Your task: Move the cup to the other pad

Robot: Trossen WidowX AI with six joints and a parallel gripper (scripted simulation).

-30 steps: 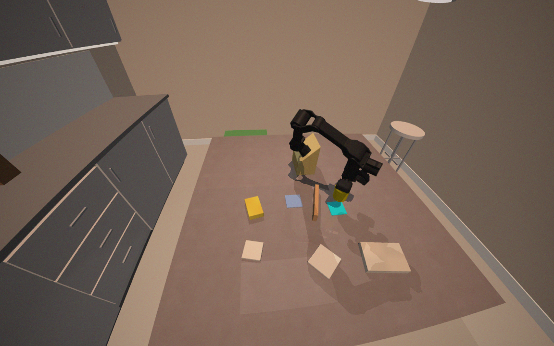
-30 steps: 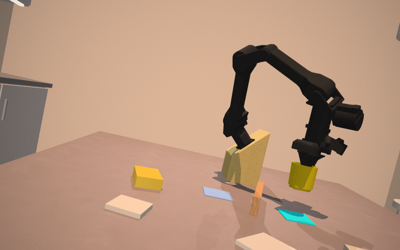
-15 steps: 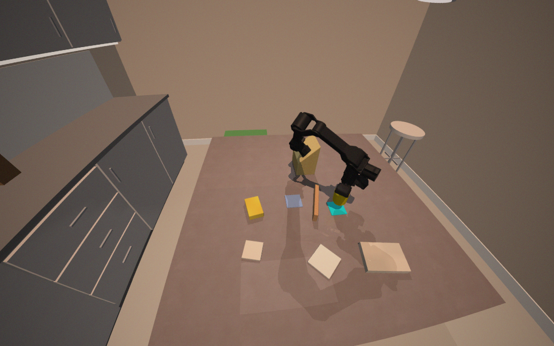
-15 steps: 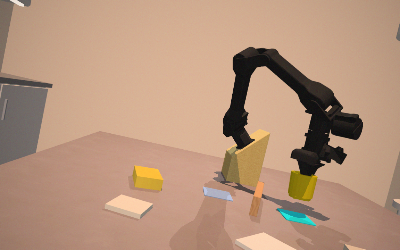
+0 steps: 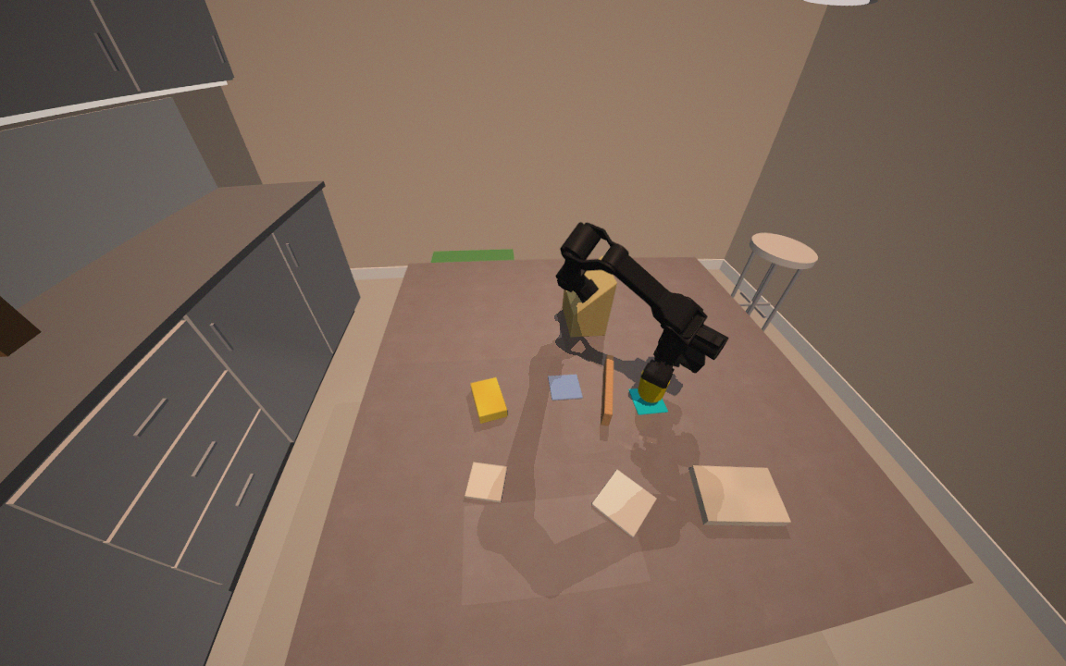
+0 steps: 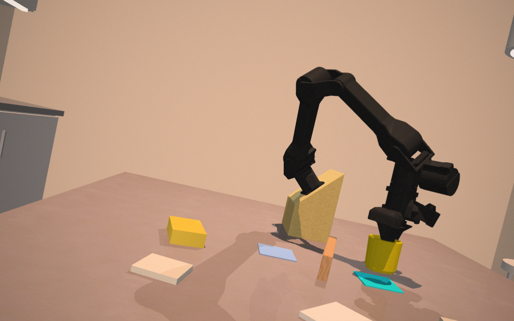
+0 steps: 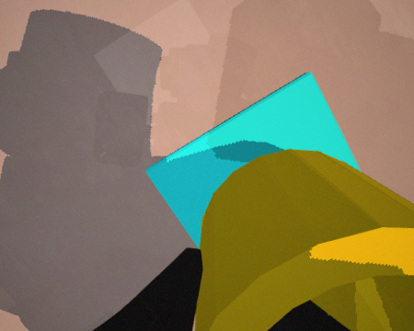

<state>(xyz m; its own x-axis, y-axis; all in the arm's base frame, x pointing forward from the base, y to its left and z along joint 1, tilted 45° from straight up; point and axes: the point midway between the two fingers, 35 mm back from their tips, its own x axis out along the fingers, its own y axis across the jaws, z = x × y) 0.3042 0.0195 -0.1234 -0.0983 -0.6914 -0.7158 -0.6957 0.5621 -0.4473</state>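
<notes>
My gripper tip is 20 mm short of the yellow cup and 20 mm to the left of it. The rest, counted from my gripper tip: cyan pad (20 mm ahead, 20 mm to the right, 70 mm below); blue marble (20 mm ahead, 40 mm to the right, 20 mm below); purple marble (10 mm ahead, 30 mm to the right, 20 mm below).
</notes>
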